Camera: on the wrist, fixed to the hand. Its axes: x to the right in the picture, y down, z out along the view.
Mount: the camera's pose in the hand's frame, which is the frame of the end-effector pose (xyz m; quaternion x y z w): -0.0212 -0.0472 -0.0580 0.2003 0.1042 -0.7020 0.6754
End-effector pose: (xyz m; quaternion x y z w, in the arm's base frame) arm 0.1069 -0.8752 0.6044 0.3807 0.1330 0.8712 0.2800
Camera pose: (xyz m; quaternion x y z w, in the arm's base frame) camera 0.0941 -0.8506 0.5318 0.1291 0.5608 0.4049 0.7106
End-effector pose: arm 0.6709 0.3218 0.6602 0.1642 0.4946 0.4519 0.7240
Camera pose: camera 0.6418 0.2670 0.6134 -0.1384 0.6153 -0.2850 0.7218
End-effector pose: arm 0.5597 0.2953 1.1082 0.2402 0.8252 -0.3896 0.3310
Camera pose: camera 0.5221 0.3115 1.1743 0.3102 -0.6824 0.6358 0.1840
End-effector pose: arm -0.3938 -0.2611 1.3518 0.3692 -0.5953 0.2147 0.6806
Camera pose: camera -0.3257 -0.2440 1.3185 0.7812 -0.0290 -0.1751 0.5985
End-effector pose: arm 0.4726 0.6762 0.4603 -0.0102 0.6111 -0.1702 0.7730
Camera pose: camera 0.4016 0.6487 0.4761 -0.2633 0.4520 -0.7811 0.3410
